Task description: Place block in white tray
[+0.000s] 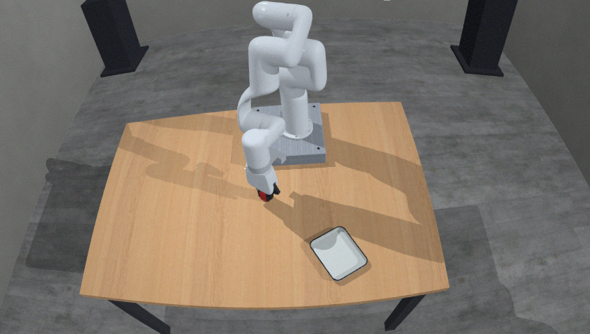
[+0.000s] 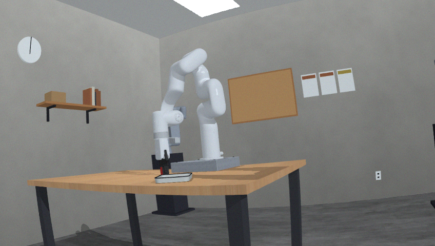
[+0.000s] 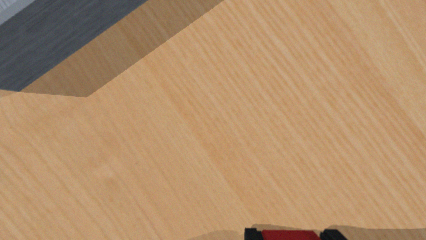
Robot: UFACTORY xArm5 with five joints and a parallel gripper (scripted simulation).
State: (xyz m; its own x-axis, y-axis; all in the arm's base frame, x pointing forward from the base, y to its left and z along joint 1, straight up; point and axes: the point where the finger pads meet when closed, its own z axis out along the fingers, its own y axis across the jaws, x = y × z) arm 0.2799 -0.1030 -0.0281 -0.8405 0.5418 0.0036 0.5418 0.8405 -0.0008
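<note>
The white tray lies 23 cm ahead of my hand, 24 cm to the left of it and 1 cm below it. From my hand the other things lie so: red block: 1 cm below.
</note>
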